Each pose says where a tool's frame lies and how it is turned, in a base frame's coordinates. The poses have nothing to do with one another.
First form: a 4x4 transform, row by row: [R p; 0 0 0 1], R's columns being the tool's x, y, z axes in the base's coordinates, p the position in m. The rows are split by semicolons.
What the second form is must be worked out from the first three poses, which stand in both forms.
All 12 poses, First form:
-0.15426, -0.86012, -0.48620, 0.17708; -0.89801, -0.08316, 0.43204, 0.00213; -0.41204, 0.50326, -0.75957, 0.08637; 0, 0, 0, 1
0.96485, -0.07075, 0.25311, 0.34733; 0.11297, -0.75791, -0.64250, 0.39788; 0.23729, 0.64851, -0.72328, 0.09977; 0, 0, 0, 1
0.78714, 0.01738, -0.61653, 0.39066; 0.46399, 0.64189, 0.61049, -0.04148; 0.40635, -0.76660, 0.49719, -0.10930; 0, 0, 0, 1
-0.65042, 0.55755, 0.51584, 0.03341; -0.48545, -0.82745, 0.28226, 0.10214; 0.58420, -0.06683, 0.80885, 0.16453; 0, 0, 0, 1
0.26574, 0.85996, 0.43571, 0.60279; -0.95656, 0.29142, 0.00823, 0.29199; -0.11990, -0.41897, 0.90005, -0.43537; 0, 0, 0, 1
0.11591, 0.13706, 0.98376, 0.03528; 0.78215, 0.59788, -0.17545, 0.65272; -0.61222, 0.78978, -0.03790, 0.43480; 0, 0, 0, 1
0.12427, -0.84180, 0.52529, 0.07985; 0.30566, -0.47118, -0.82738, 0.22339; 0.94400, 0.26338, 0.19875, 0.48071; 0, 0, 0, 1
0.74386, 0.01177, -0.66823, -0.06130; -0.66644, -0.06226, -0.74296, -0.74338; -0.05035, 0.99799, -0.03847, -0.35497; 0, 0, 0, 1
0.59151, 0.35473, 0.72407, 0.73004; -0.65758, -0.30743, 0.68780, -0.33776; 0.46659, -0.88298, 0.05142, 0.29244; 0, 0, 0, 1
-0.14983, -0.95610, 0.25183, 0.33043; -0.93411, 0.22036, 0.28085, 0.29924; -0.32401, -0.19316, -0.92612, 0.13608; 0, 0, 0, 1
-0.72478, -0.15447, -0.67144, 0.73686; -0.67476, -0.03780, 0.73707, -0.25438; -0.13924, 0.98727, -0.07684, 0.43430; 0, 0, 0, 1
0.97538, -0.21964, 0.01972, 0.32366; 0.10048, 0.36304, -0.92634, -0.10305; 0.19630, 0.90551, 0.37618, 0.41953; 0, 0, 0, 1
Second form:
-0.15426, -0.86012, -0.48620, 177.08; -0.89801, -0.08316, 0.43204, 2.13; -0.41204, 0.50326, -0.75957, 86.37; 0, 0, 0, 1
0.96485, -0.07075, 0.25311, 347.33; 0.11297, -0.75791, -0.64250, 397.88; 0.23729, 0.64851, -0.72328, 99.77; 0, 0, 0, 1
0.78714, 0.01738, -0.61653, 390.66; 0.46399, 0.64189, 0.61049, -41.48; 0.40635, -0.76660, 0.49719, -109.30; 0, 0, 0, 1
-0.65042, 0.55755, 0.51584, 33.41; -0.48545, -0.82745, 0.28226, 102.14; 0.58420, -0.06683, 0.80885, 164.53; 0, 0, 0, 1
0.26574, 0.85996, 0.43571, 602.79; -0.95656, 0.29142, 0.00823, 291.99; -0.11990, -0.41897, 0.90005, -435.37; 0, 0, 0, 1
0.11591, 0.13706, 0.98376, 35.28; 0.78215, 0.59788, -0.17545, 652.72; -0.61222, 0.78978, -0.03790, 434.80; 0, 0, 0, 1
0.12427, -0.84180, 0.52529, 79.85; 0.30566, -0.47118, -0.82738, 223.39; 0.94400, 0.26338, 0.19875, 480.71; 0, 0, 0, 1
0.74386, 0.01177, -0.66823, -61.30; -0.66644, -0.06226, -0.74296, -743.38; -0.05035, 0.99799, -0.03847, -354.97; 0, 0, 0, 1
0.59151, 0.35473, 0.72407, 730.04; -0.65758, -0.30743, 0.68780, -337.76; 0.46659, -0.88298, 0.05142, 292.44; 0, 0, 0, 1
-0.14983, -0.95610, 0.25183, 330.43; -0.93411, 0.22036, 0.28085, 299.24; -0.32401, -0.19316, -0.92612, 136.08; 0, 0, 0, 1
-0.72478, -0.15447, -0.67144, 736.86; -0.67476, -0.03780, 0.73707, -254.38; -0.13924, 0.98727, -0.07684, 434.30; 0, 0, 0, 1
0.97538, -0.21964, 0.01972, 323.66; 0.10048, 0.36304, -0.92634, -103.05; 0.19630, 0.90551, 0.37618, 419.53; 0, 0, 0, 1

